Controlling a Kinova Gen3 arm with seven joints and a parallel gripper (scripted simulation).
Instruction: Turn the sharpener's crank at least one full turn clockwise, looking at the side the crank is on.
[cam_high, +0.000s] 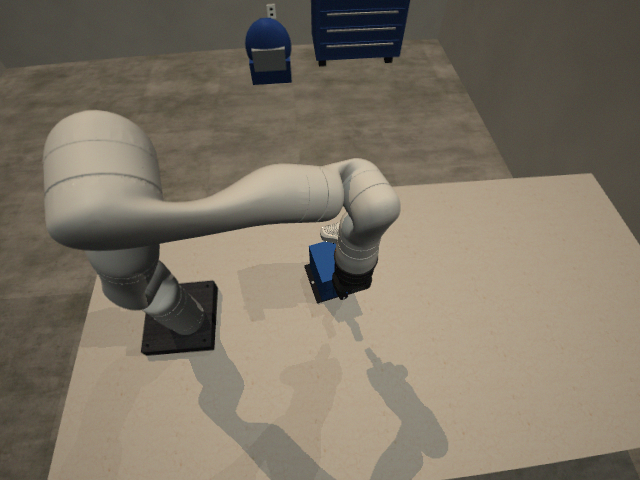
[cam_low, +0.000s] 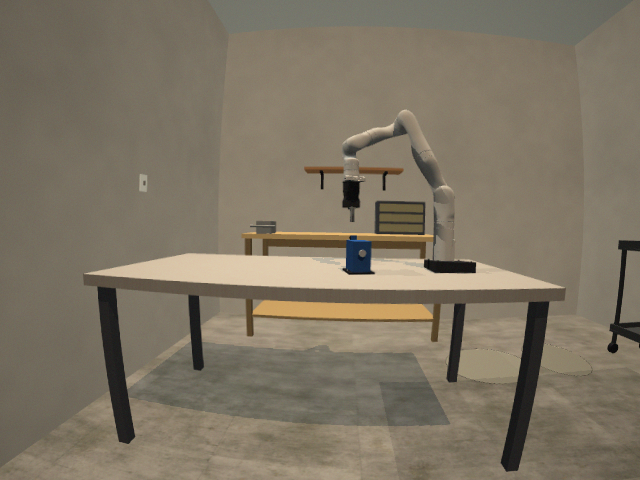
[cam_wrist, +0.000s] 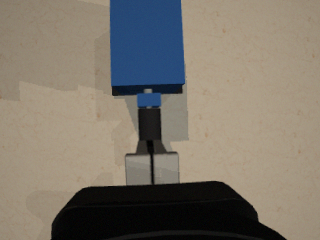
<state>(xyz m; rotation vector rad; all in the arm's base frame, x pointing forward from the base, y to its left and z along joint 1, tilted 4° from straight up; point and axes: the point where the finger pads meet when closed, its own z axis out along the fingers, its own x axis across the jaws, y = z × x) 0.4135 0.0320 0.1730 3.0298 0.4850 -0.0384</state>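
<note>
Right now my hand is 9 cm above the black handle and 2 cm to the right of it.
</note>
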